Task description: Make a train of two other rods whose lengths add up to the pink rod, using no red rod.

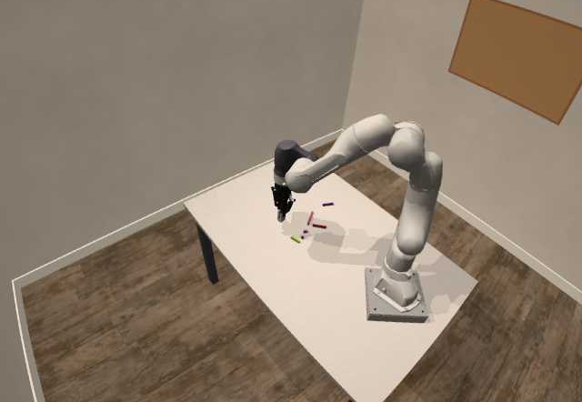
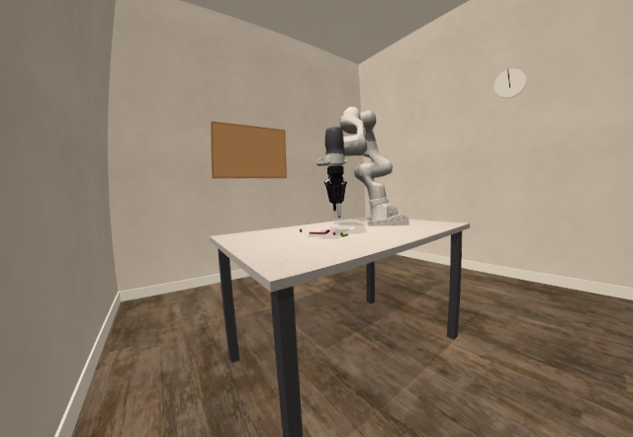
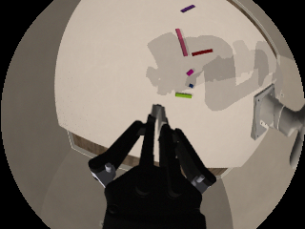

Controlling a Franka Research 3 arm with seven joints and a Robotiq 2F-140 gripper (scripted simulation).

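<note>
My gripper is now 70 mm past the lime rod, 40 mm to the left of it and 130 mm above it. Round my hand: small blue rod 70 mm behind, 80 mm to the right, 130 mm below; then grey rod 30 mm below; then magenta rod 50 mm behind, 110 mm to the right, 130 mm below.
</note>
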